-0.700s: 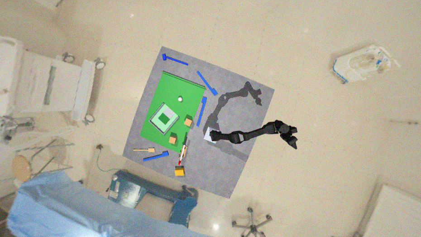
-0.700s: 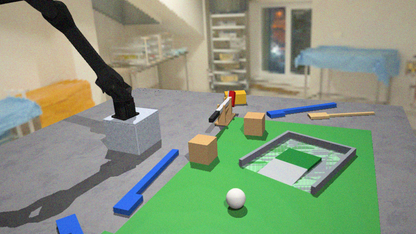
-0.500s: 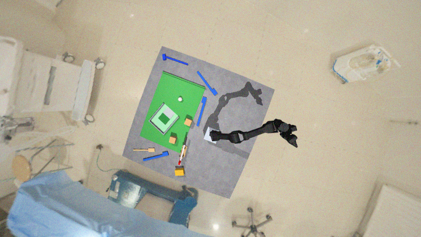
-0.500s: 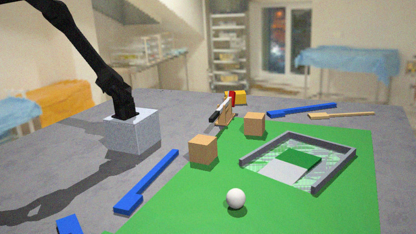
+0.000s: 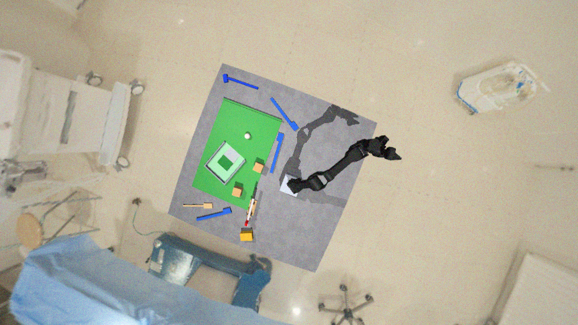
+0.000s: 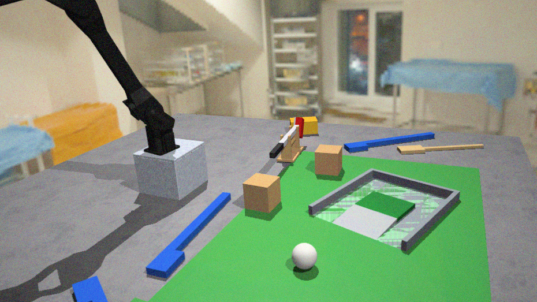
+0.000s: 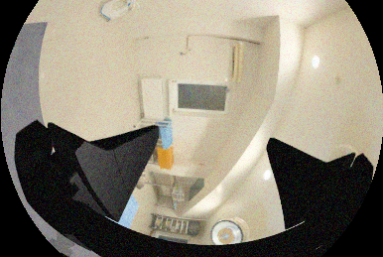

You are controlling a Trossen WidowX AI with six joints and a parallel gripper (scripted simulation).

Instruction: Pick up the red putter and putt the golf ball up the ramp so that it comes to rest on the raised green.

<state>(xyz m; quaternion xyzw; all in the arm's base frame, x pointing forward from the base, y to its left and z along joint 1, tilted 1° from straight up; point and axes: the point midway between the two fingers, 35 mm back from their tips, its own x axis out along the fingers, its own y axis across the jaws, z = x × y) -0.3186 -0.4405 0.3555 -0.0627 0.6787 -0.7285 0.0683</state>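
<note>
The red putter lies 77 cm to the left of my gripper tip, 51 cm ahead of it and 40 cm below it. Also, from my gripper tip: green mat (82 cm ahead, 51 cm to the left, 45 cm below); white golf ball (81 cm ahead, 43 cm below, 34 cm to the left); wooden stand (79 cm to the left, 51 cm ahead, 42 cm below).
</note>
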